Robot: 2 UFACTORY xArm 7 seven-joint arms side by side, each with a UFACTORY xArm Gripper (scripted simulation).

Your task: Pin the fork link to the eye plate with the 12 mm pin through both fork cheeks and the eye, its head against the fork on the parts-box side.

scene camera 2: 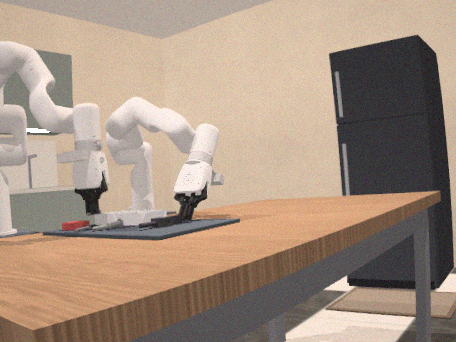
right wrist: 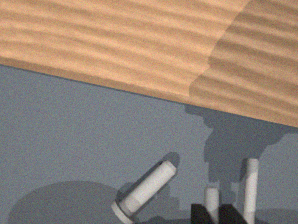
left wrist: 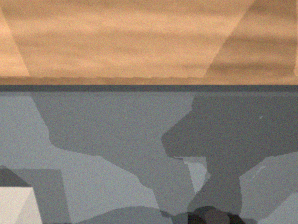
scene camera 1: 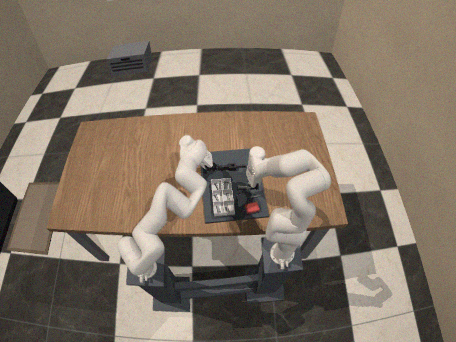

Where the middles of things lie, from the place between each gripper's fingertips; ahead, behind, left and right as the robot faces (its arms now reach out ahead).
The dark mat [scene camera 1: 241, 197] lies 10 cm to the right of my left hand [scene camera 2: 184, 218], 10 cm behind it and 3 cm below it.
My right hand [scene camera 2: 92, 214] is 10 cm to the right of the dark mat, 8 cm short of it and 7 cm above it.
